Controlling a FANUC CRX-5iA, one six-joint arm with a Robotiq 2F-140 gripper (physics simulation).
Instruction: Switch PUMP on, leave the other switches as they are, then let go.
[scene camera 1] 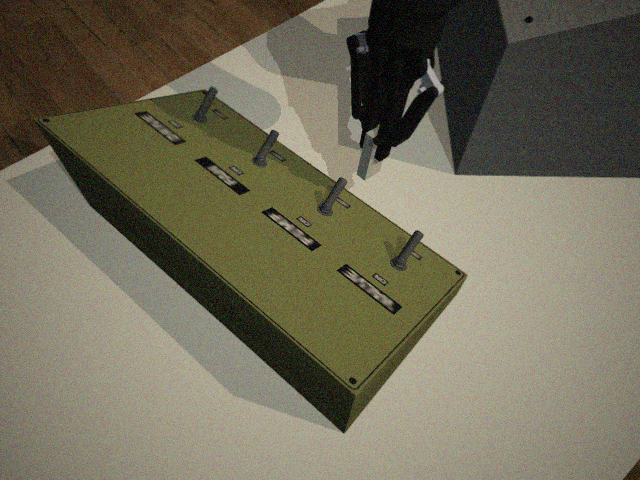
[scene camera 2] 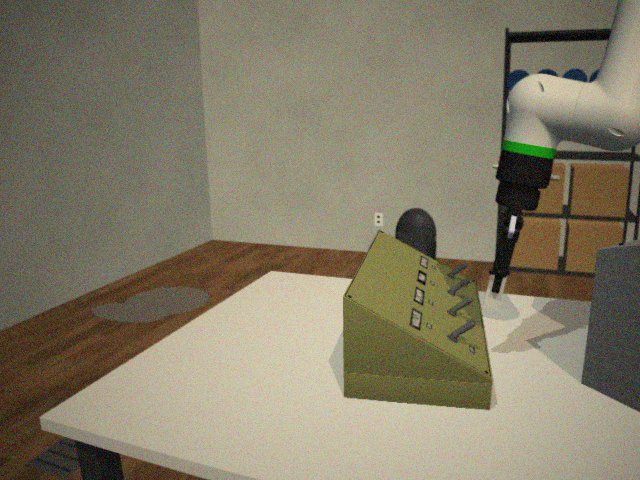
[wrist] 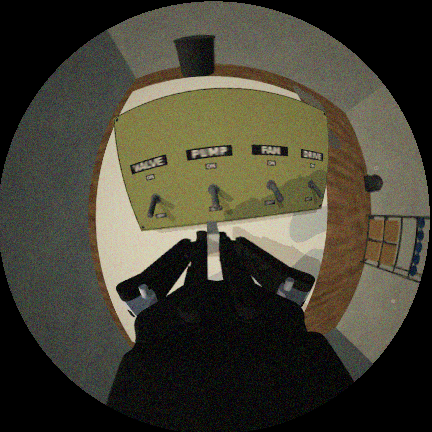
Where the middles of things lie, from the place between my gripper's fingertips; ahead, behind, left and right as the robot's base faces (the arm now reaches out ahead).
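There is the olive sloped switch box (scene camera 1: 318, 293), 60 mm to the right of my hand and 150 mm ahead of it, and it is also 30 mm below my hand.
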